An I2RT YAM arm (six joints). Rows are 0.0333 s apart.
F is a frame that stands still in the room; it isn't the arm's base.
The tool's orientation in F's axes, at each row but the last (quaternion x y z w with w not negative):
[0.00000, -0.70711, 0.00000, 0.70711]
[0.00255, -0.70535, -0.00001, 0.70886]
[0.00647, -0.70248, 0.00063, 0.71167]
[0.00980, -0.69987, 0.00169, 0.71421]
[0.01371, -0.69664, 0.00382, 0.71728]
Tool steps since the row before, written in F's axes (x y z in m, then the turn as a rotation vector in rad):
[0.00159, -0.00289, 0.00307, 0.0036, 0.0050, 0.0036]
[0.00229, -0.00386, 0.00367, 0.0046, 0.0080, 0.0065]
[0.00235, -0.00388, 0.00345, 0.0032, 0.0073, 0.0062]
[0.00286, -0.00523, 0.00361, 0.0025, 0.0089, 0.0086]
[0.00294, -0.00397, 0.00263, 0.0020, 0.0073, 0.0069]
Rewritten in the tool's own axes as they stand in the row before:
[0.00307, -0.00289, -0.00159, 0.0036, 0.0050, -0.0036]
[0.00370, -0.00385, -0.00226, 0.0065, 0.0080, -0.0046]
[0.00351, -0.00387, -0.00227, 0.0062, 0.0073, -0.0032]
[0.00373, -0.00523, -0.00270, 0.0085, 0.0090, -0.0025]
[0.00277, -0.00400, -0.00276, 0.0069, 0.0073, -0.0020]

